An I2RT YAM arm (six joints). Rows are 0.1 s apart.
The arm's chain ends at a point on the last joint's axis. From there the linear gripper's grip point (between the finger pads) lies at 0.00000 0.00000 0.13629 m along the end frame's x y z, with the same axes.
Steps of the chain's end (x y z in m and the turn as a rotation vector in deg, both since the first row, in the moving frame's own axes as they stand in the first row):
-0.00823 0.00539 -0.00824 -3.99 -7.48 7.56
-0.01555 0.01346 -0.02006 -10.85 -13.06 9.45
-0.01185 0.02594 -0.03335 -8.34 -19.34 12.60
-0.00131 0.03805 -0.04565 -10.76 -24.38 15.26
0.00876 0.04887 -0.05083 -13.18 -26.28 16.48
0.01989 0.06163 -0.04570 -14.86 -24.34 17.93
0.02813 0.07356 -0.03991 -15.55 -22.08 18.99
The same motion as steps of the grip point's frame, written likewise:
-0.02653 0.01365 -0.00973 -3.99 -7.48 7.56
-0.04813 0.03624 -0.02599 -10.85 -13.06 9.45
-0.05861 0.04020 -0.04242 -8.34 -19.34 12.60
-0.05989 0.05490 -0.06004 -10.76 -24.38 15.26
-0.05459 0.06971 -0.06826 -13.18 -26.28 16.48
-0.04010 0.08617 -0.06210 -14.86 -24.34 17.93
-0.02750 0.10007 -0.05464 -15.55 -22.08 18.99

